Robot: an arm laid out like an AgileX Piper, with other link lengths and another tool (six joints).
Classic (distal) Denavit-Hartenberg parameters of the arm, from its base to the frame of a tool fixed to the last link. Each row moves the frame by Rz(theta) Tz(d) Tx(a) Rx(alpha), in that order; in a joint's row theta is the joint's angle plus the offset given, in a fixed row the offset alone. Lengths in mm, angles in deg.
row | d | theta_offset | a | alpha
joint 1 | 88.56 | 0.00 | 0.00 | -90.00
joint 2 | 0.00 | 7.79 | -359.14 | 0.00
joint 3 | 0.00 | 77.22 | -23.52 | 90.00
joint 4 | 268.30 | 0.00 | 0.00 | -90.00
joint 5 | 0.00 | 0.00 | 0.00 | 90.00
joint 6 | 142.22 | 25.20 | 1.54 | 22.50
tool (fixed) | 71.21 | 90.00 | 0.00 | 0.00
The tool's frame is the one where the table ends.
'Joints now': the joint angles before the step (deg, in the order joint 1, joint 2, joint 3, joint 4, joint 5, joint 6). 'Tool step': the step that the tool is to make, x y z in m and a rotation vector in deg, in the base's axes. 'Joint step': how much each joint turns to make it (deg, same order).
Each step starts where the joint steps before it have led.
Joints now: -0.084, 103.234, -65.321, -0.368, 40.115, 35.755
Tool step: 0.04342, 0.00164, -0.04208, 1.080, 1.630, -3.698
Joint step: 0.001, 10.196, -7.071, 0.000, -1.477, 3.858
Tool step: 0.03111, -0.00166, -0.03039, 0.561, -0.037, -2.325
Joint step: -0.308, 6.821, -5.313, 0.000, -1.534, 2.099
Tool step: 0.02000, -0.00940, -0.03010, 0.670, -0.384, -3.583
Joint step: -1.198, 5.288, -3.095, 0.000, -2.557, 2.489
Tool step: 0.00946, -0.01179, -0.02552, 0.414, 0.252, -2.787
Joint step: -1.377, 3.880, -1.771, 0.001, -1.836, 1.473
